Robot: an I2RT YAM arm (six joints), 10 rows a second.
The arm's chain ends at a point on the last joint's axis. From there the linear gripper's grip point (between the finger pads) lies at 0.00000 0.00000 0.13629 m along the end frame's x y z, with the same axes.
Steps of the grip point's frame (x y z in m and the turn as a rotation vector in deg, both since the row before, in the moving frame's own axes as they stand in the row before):
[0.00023 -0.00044 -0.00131 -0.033 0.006 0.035]
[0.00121 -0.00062 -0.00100 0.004 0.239 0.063]
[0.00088 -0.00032 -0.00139 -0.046 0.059 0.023]
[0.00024 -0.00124 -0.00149 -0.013 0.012 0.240]
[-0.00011 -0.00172 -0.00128 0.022 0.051 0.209]
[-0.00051 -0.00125 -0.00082 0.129 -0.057 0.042]
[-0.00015 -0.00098 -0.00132 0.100 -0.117 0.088]
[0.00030 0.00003 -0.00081 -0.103 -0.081 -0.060]
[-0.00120 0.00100 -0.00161 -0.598 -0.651 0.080]
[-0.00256 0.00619 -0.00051 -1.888 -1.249 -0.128]
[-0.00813 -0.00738 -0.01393 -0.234 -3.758 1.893]
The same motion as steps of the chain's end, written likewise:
[0.00022 -0.00052 -0.00131 -0.033 0.006 0.035]
[0.00064 -0.00061 -0.00100 0.004 0.239 0.063]
[0.00074 -0.00043 -0.00139 -0.046 0.059 0.023]
[0.00021 -0.00127 -0.00149 -0.013 0.012 0.240]
[-0.00023 -0.00167 -0.00128 0.022 0.051 0.209]
[-0.00037 -0.00094 -0.00082 0.129 -0.057 0.042]
[0.00013 -0.00074 -0.00132 0.100 -0.117 0.088]
[0.00049 -0.00022 -0.00081 -0.103 -0.081 -0.060]
[0.00035 -0.00042 -0.00159 -0.598 -0.651 0.080]
[0.00041 0.00170 -0.00040 -1.888 -1.249 -0.128]
[0.00081 -0.00779 -0.01364 -0.234 -3.758 1.893]

